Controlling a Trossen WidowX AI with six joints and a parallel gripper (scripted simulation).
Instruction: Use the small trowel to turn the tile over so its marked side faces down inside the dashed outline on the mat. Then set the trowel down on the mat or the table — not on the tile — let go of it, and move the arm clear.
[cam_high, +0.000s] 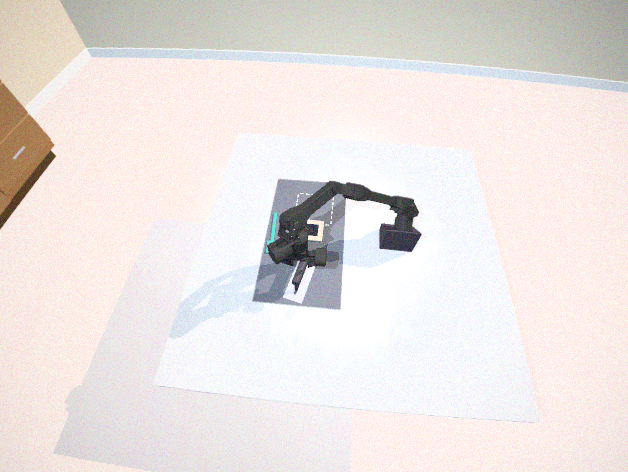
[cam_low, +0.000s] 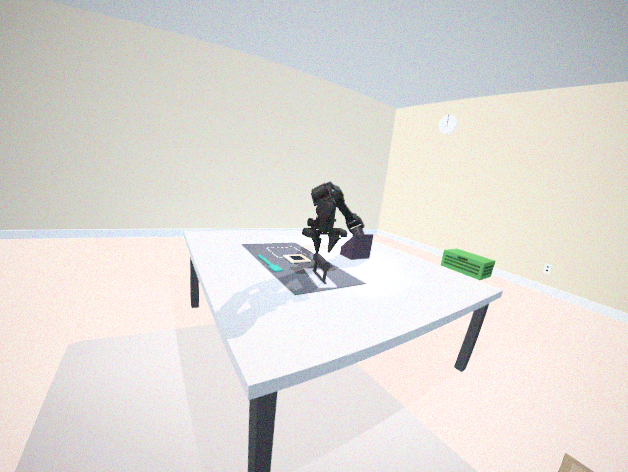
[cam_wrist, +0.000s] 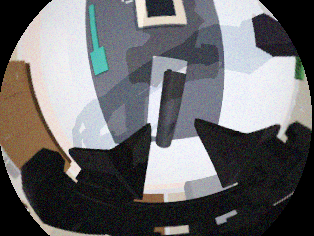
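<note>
Right now my gripper tip is 2 cm to the left of the dark-handled trowel and 7 cm above it. Round my gripper tip: tile: 2 cm behind, 23 cm to the right, 10 cm below; grey mat: 1 cm ahead, 20 cm to the right, 13 cm below; teal tool: 15 cm ahead, 18 cm to the right, 10 cm below.
</note>
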